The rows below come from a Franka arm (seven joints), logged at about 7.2 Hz.
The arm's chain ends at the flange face. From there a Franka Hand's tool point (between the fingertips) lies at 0.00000 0.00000 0.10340 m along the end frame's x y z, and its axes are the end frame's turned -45 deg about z.
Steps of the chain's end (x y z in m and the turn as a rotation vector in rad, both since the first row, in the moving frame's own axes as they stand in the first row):
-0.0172 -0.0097 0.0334 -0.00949 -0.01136 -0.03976
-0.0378 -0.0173 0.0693 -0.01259 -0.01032 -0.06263
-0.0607 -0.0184 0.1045 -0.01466 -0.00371 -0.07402
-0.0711 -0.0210 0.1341 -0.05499 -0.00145 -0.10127
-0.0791 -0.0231 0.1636 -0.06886 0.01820 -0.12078
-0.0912 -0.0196 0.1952 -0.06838 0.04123 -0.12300
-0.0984 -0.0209 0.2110 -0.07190 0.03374 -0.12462
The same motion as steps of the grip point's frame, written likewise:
-0.0068 -0.0191 0.0334 0.00132 -0.01474 -0.03976
-0.0162 -0.0387 0.0693 -0.00161 -0.01620 -0.06263
-0.0312 -0.0551 0.1045 -0.00774 -0.01299 -0.07402
-0.0393 -0.0610 0.1339 -0.03786 -0.03991 -0.10127
-0.0429 -0.0657 0.1633 -0.06156 -0.03582 -0.12078
-0.0521 -0.0702 0.1949 -0.07751 -0.01920 -0.12300
-0.0571 -0.0765 0.2107 -0.07470 -0.02698 -0.12462

